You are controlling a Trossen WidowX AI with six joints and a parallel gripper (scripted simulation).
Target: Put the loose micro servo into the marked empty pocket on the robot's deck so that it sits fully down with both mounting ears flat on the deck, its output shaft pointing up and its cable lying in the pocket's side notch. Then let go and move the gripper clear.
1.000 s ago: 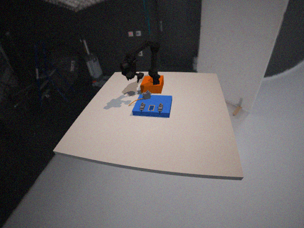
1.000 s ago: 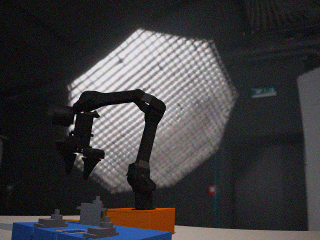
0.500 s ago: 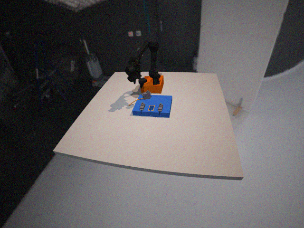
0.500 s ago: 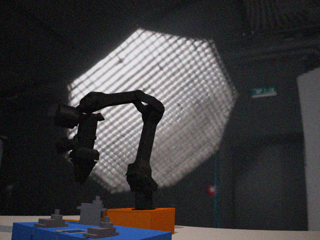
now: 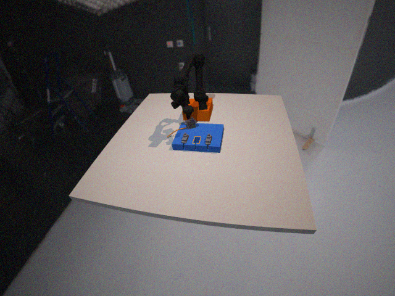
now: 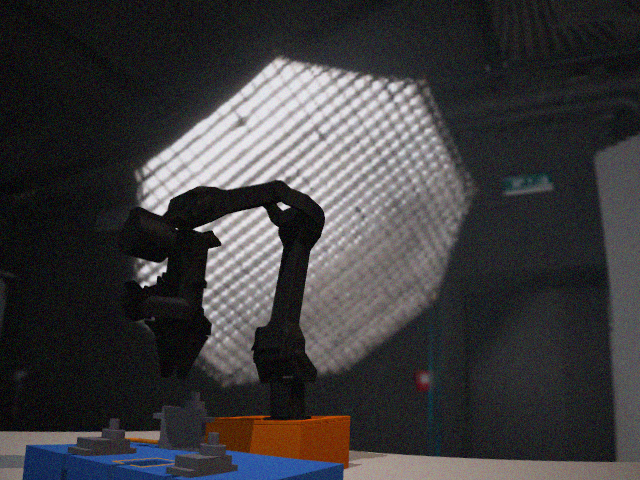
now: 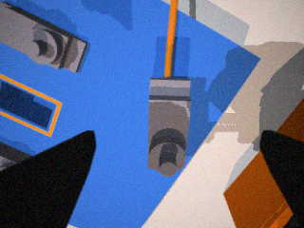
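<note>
Right now the blue deck is 12 cm below my gripper tip, 8 cm to the left of it and 3 cm ahead of it.
</note>
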